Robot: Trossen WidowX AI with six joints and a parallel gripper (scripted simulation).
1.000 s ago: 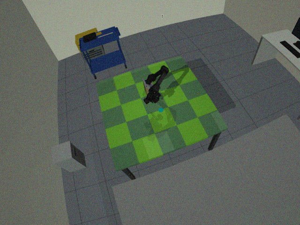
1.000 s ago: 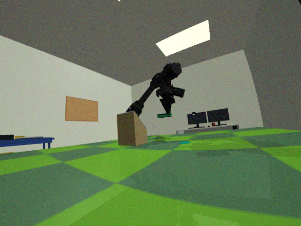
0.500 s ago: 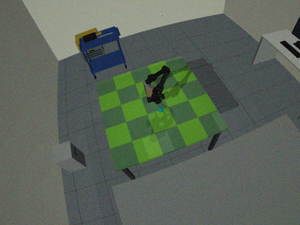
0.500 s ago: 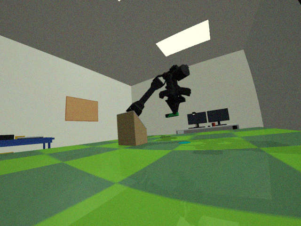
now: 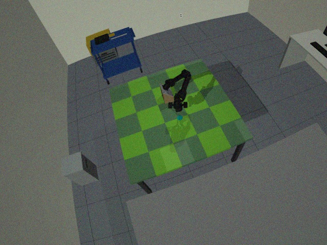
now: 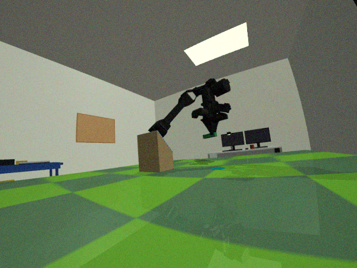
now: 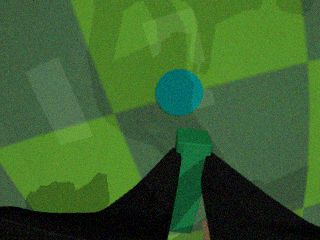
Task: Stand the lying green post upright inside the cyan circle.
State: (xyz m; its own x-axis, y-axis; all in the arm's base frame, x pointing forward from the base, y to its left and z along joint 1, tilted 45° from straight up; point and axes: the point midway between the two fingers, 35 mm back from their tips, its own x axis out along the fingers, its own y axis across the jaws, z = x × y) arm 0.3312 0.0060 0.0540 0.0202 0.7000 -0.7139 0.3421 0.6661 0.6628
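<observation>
My gripper tip is 14 cm above the cyan circle. The rest, counted from my gripper tip: green post (2 cm behind, 1 cm to the left).
</observation>
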